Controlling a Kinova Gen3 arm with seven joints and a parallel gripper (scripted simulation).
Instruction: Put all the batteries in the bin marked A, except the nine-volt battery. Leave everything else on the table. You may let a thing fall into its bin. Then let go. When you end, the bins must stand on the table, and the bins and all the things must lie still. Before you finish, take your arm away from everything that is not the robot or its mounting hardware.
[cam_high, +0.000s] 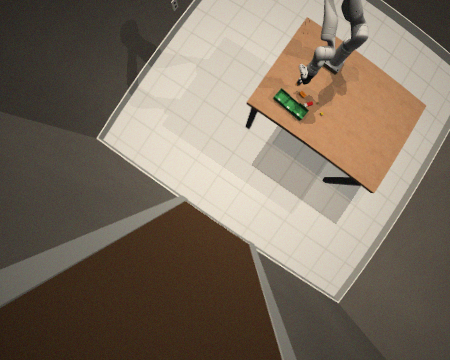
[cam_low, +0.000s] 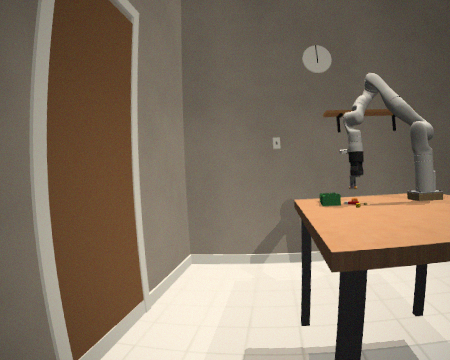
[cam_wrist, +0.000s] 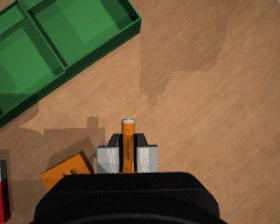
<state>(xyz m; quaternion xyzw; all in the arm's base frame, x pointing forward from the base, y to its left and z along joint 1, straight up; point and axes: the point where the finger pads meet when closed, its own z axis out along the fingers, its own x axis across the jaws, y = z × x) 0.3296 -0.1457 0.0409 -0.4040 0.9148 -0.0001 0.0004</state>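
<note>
The green bin strip is 130 mm ahead of my hand, 60 mm below it and 30 mm to the left of it. The rest, counted from my hand: orange nine-volt battery: 80 mm to the left, 70 mm below, 20 mm ahead; orange cylindrical battery: 10 mm below; red thing: 140 mm to the left, 70 mm below, 60 mm ahead.
</note>
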